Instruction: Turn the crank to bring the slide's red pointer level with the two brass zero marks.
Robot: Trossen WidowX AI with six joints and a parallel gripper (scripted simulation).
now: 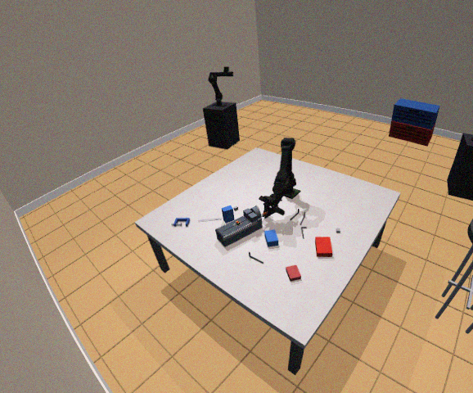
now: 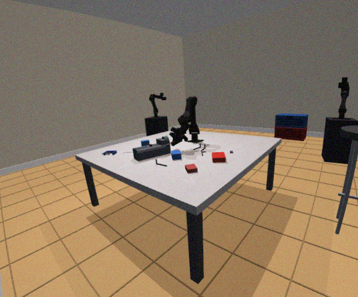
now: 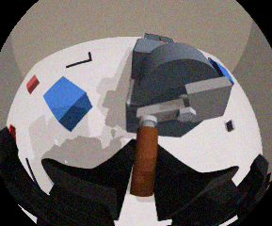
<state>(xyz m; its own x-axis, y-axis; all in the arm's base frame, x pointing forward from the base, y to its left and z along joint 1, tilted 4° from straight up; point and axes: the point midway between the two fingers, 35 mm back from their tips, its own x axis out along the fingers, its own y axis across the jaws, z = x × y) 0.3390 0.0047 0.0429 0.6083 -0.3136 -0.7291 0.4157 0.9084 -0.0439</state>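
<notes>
My gripper tip is 2 cm below the brown crank handle, 2 cm past it and 1 cm to the right of it. Round my gripper tip: red pointer: 14 cm ahead, 9 cm to the right, 3 cm above.
</notes>
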